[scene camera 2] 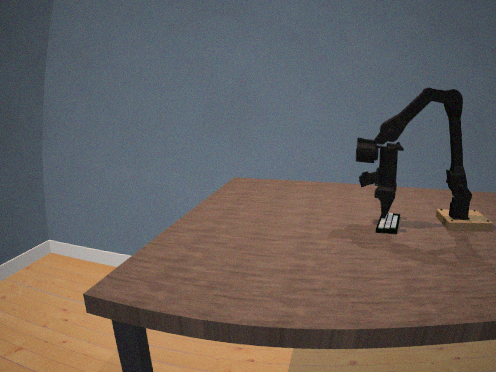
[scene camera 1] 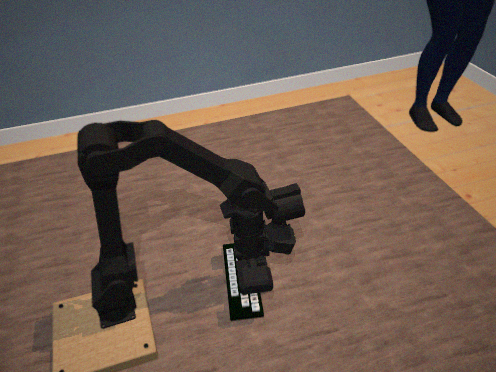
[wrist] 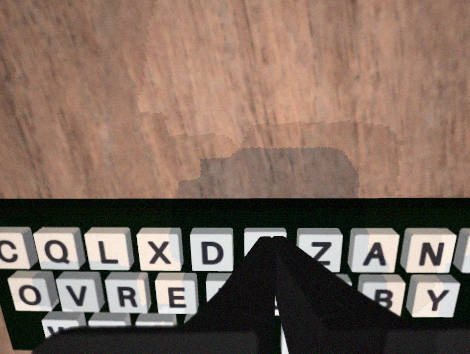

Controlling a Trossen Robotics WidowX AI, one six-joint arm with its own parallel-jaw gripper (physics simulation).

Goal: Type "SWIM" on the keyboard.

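Pixels of known places: gripper, fingertip midpoint: [scene camera 2: 383, 218] [wrist: 271, 248]; arm's base, origin of the base link: [scene camera 2: 458, 217] [scene camera 1: 116, 310].
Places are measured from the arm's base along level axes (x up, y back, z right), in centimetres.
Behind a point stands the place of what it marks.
The dark green keyboard [scene camera 1: 239, 311] @(z 7.9, x -1.5, y -22.3 cm) [scene camera 2: 387, 231] @(z -9.9, x -2.0, y -27.5 cm) [wrist: 125, 212] @(z -3.4, x -1.5, y -29.6 cm) lies flat on the table with rows of white letter keys. My gripper [scene camera 2: 384, 215] @(z 1.4, x -1.1, y -27.3 cm) [wrist: 271, 248] @(z 1.4, x -1.1, y -27.3 cm) is shut and empty, pointing down. In the wrist view its tips overlap the key between the D key [wrist: 212, 252] @(z -0.7, x -1.0, y -27.6 cm) and the Z key [wrist: 324, 251] @(z 3.1, x -1.0, y -26.8 cm), hiding that key's letter. The tips look very close to the keys; contact cannot be told. The W key [wrist: 59, 327] @(z -7.4, x -1.0, y -25.8 cm) shows partly at the lower left. A key past the N key [wrist: 431, 252] @(z 6.6, x -1.0, y -26.0 cm) is cut off at the right edge. The M key's letter is not readable in the wrist view.
The arm's wooden base board [scene camera 1: 105, 350] @(z 7.9, x 0.0, y 2.9 cm) [scene camera 2: 465, 225] @(z -6.3, x -1.0, y 0.5 cm) stands beside the keyboard on the brown table [scene camera 1: 375, 300] @(z 14.5, x -2.6, y -48.7 cm) [scene camera 2: 250, 280] @(z -44.9, x -2.6, y -59.2 cm). A person's legs [scene camera 1: 434, 75] show on the floor past the table's far corner.
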